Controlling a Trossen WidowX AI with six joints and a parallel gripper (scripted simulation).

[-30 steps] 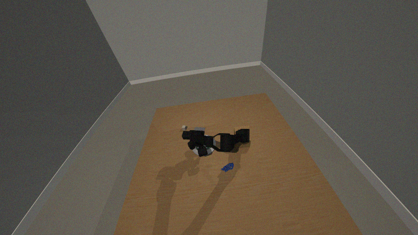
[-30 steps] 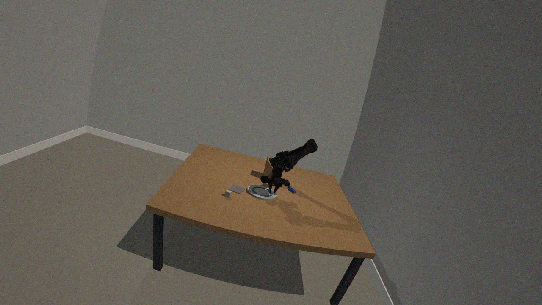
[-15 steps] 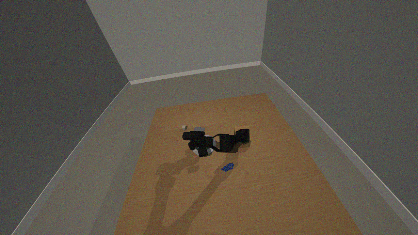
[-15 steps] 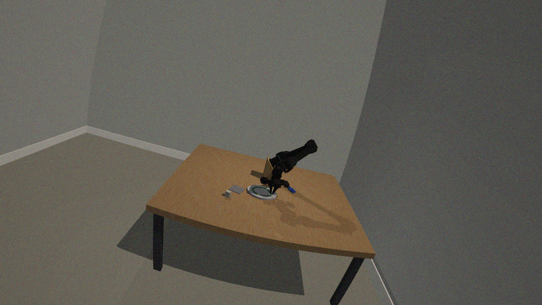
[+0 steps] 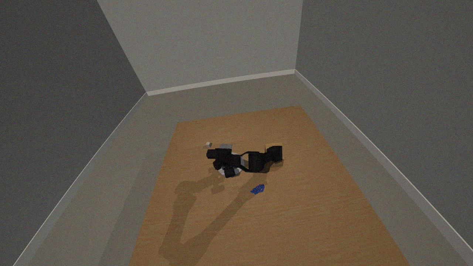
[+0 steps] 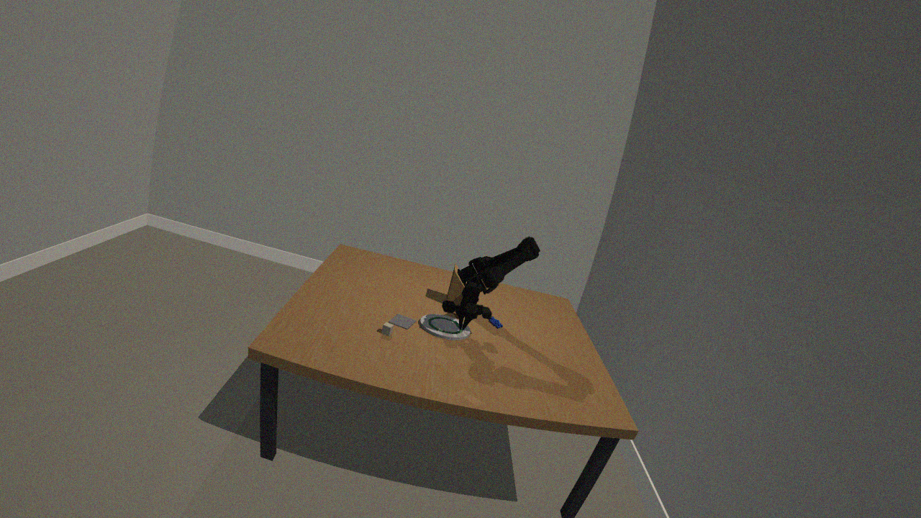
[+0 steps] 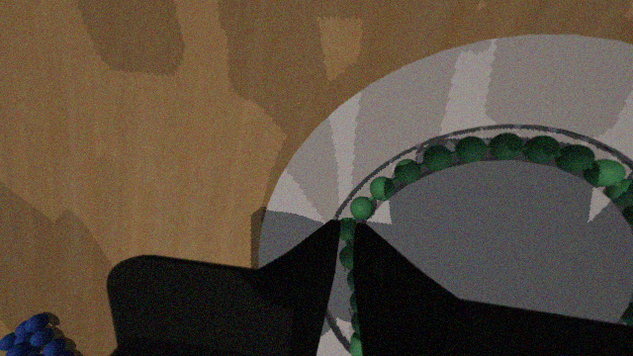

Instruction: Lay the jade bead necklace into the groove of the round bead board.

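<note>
Right now the round bead board is 60 mm to the right of my gripper tip, 10 mm below it and 10 mm behind it. From my gripper tip the other things lie so: pale block: 270 mm to the right, 170 mm ahead; flat grey plate: 230 mm to the right, 40 mm ahead, 10 mm below.
</note>
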